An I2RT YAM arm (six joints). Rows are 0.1 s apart.
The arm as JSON. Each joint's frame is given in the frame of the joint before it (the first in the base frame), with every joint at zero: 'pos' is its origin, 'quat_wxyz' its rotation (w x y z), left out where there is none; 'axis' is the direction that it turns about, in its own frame. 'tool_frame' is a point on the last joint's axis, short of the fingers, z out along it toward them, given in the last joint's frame.
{
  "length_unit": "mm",
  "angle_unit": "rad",
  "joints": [
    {
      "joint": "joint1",
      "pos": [
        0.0,
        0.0,
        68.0
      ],
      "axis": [
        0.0,
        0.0,
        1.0
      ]
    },
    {
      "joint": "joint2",
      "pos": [
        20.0,
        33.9,
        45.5
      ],
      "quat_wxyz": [
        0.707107,
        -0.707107,
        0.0,
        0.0
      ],
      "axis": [
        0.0,
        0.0,
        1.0
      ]
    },
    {
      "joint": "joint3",
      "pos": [
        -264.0,
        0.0,
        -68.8
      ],
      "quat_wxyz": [
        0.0,
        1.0,
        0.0,
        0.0
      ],
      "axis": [
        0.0,
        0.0,
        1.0
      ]
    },
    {
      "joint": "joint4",
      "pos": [
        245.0,
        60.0,
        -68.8
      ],
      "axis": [
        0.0,
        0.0,
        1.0
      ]
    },
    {
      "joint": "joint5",
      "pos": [
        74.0,
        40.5,
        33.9
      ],
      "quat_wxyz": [
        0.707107,
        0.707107,
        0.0,
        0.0
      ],
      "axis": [
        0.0,
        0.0,
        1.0
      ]
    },
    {
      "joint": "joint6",
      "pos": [
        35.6,
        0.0,
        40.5
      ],
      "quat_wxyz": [
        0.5,
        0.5,
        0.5,
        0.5
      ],
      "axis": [
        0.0,
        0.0,
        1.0
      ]
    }
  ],
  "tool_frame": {
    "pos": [
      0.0,
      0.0,
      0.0
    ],
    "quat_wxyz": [
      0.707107,
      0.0,
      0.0,
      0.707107
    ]
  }
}
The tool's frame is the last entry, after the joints.
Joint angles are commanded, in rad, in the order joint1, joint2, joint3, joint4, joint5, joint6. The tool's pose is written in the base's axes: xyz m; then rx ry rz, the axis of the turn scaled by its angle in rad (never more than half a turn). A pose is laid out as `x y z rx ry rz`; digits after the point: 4 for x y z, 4 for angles.
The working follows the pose.
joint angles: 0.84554, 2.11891, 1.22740, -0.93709, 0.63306, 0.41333
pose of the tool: 0.2360 0.2345 0.0866 -0.7201 2.7228 -0.9598
Where each joint sits with the arm in this pose, in the base's axes (m; each line is computed from the numbers above, not from the rounded line before):
joint1: 0.0000 0.0000 0.0680
joint2: -0.0121 0.0375 0.1135
joint3: 0.1306 0.0948 0.3388
joint4: 0.2122 0.2905 0.1859
joint5: 0.2510 0.2832 0.1040
joint6: 0.2360 0.2345 0.0866
the tool: 0.2360 0.2345 0.0866

